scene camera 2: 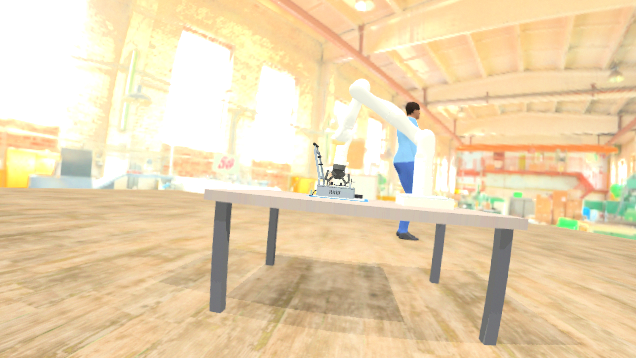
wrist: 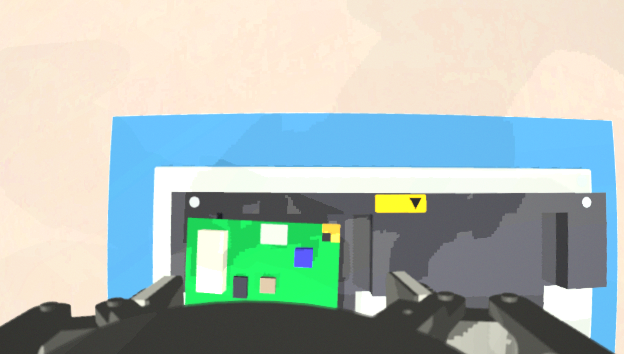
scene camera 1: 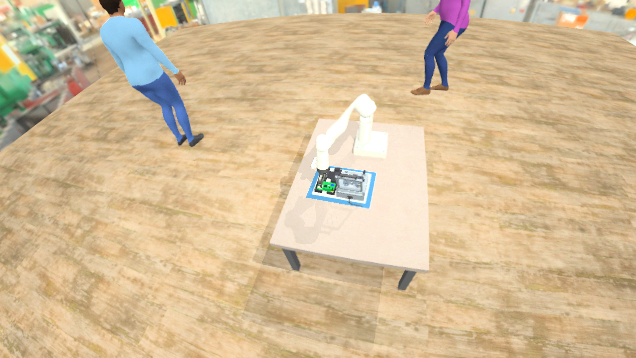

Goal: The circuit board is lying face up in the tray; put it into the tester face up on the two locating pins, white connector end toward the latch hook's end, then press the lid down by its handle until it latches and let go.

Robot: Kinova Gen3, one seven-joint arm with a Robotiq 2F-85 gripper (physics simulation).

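Places are measured from the arm's base along level axes (x ahead, y left, z up), in millimetres.
Pixels of known places: gripper, between the fingertips: [wrist: 285, 298] [scene camera 1: 323, 182]; arm's base, origin of its link: [scene camera 2: 421, 195] [scene camera 1: 364, 139].
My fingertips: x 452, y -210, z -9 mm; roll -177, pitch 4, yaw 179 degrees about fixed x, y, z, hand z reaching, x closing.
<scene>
Ahead of a thing's pixels: the offset from my fingertips to its top centre. "spot": to the spot under its first point. Level surfaces: height alone.
The green circuit board @(15 mm ahead, 23 mm left, 9 mm down) [scene camera 1: 328, 186] [wrist: 280, 260] lies face up in the left part of the dark grey tray @(spot: 91 mm back, 36 mm right, 18 mm down) [wrist: 475, 202], turned slightly, its white connector at the left in the wrist view. Its lower part is hidden by the gripper body. My gripper [scene camera 2: 338, 183] [wrist: 285, 298] is open and empty, its fingers wide apart above the board, one near each side of it. The grey tester [scene camera 1: 351, 188] [scene camera 2: 336, 192] stands beside the tray. Its lid @(spot: 90 mm ahead, 163 mm left, 134 mm up) [scene camera 2: 319, 162] is raised, nearly upright, with the handle @(spot: 110 mm ahead, 230 mm left, 214 mm up) [scene camera 2: 315, 145] at the top. The locating pins and latch hook cannot be made out.
A blue-bordered white mat @(44 mm down) [scene camera 1: 370, 200] [wrist: 300, 140] lies under tray and tester on the table @(52 mm down) [scene camera 1: 390, 235] [scene camera 2: 260, 196]. The tray has a yellow arrow label @(54 mm back, 38 mm right, 18 mm down) [wrist: 392, 203]. The arm's base [scene camera 1: 371, 145] [scene camera 2: 425, 201] stands behind. Two people [scene camera 1: 142, 55] [scene camera 1: 440, 47] stand away from the table.
</scene>
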